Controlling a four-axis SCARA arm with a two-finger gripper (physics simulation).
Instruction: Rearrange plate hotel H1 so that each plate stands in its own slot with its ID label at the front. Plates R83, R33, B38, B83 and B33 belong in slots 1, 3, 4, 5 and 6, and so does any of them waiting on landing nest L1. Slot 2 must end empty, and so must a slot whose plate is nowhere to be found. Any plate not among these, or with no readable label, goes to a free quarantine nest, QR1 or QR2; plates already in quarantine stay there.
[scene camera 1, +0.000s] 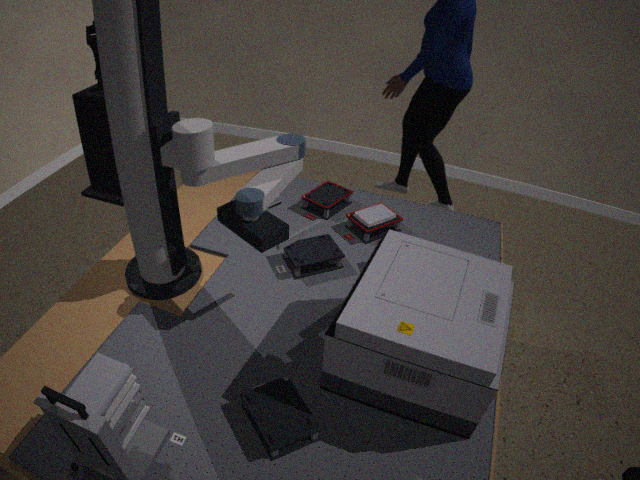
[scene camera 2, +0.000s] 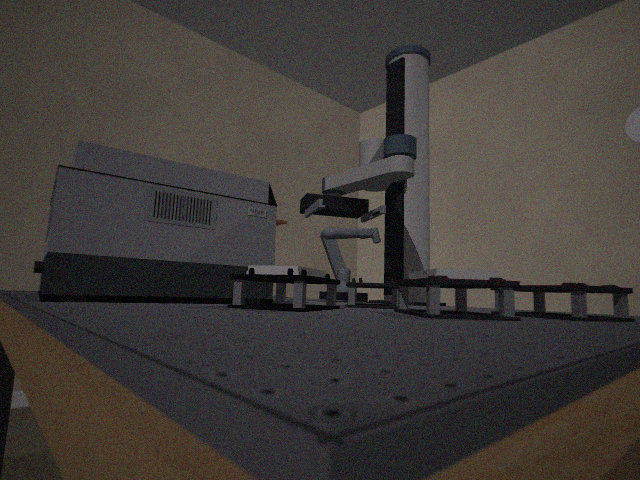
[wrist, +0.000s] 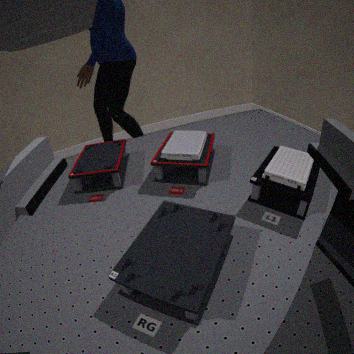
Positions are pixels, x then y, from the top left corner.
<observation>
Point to the gripper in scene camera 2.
At 353, 205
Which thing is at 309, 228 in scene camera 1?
The gripper.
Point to the gripper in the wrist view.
183, 137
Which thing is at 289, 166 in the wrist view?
A plate R33.
</observation>
